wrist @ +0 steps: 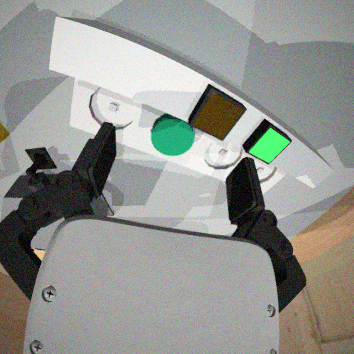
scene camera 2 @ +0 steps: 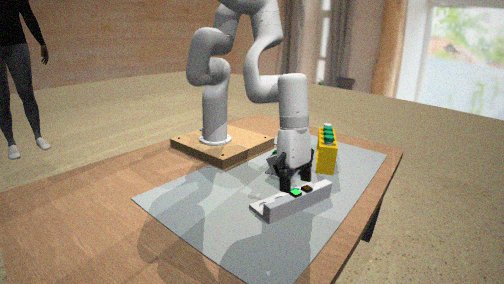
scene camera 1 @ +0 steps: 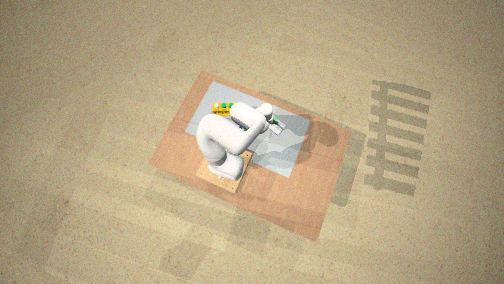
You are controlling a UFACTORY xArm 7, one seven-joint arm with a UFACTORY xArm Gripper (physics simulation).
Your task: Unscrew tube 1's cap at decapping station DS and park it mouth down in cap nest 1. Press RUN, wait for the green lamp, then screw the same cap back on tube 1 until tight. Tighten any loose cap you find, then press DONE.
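Where they show: gripper, fingertip midpoint: [wrist: 177,152] [scene camera 2: 296,186]; arm's base at its link origin: [scene camera 2: 215,139].
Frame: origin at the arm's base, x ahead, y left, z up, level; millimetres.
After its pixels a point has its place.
My gripper [scene camera 2: 295,184] @[x 432, y -87, z 3 mm] [wrist: 177,152] @[x 432, y -87, z 3 mm] is open, pointing down over the white nest block [scene camera 1: 278,129] @[x 417, y -195, z -27 mm] [scene camera 2: 300,202] @[x 476, y -132, z -7 mm] [wrist: 100,50] @[x 489, y -36, z 12 mm]. A green cap [wrist: 173,135] @[x 435, y -83, z -13 mm] sits in one nest, between and just beyond my fingertips in the wrist view; nothing is held. Round nests [wrist: 102,109] @[x 440, y -23, z -27 mm] [wrist: 212,158] @[x 411, y -128, z -27 mm] on either side of it hold no cap. On the block's raised back, one square [scene camera 2: 295,192] @[x 463, y -140, z 20 mm] [wrist: 270,145] @[x 463, y -137, z 20 mm] glows green and another square [scene camera 2: 306,188] @[x 472, y -103, z 20 mm] [wrist: 218,114] @[x 472, y -98, z 20 mm] is dark amber. Tube 1 and the decapping station cannot be told apart clearly behind the arm.
A yellow rack [scene camera 1: 218,112] [scene camera 2: 326,160] with several green-capped tubes and a white-topped one stands beside the gripper. A grey angled object, partly hidden, is behind the gripper. The arm's wooden base plate [scene camera 1: 207,175] @[x -119, y 100, z 0 mm] [scene camera 2: 187,145] @[x -32, y -110, z -4 mm] borders the grey mat [scene camera 2: 200,225] @[x 347, y -344, z -33 mm].
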